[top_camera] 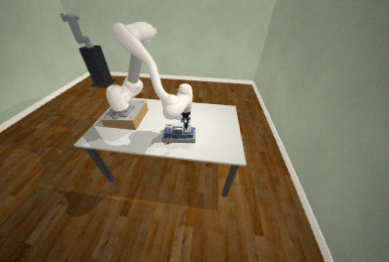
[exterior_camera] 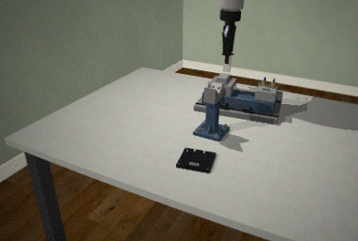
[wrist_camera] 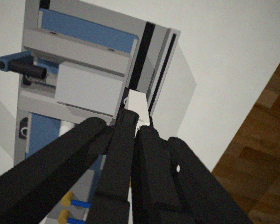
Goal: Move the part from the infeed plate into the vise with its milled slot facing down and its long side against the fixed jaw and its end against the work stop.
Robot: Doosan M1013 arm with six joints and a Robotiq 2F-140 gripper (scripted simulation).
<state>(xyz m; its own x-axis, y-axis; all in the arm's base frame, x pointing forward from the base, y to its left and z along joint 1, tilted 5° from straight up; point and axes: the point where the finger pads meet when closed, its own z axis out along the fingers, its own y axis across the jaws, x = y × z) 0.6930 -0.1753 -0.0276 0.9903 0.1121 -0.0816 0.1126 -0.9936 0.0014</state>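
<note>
The part lies 10 mm behind my hand, 50 mm to the left of it and 60 mm below it. Round my hand: cylinder rod: 100 mm behind, 50 mm to the left, 70 mm below; fixed jaw: 20 mm ahead, 70 mm to the left, 70 mm below; work stop: 10 mm behind, 110 mm to the left, 60 mm below.
</note>
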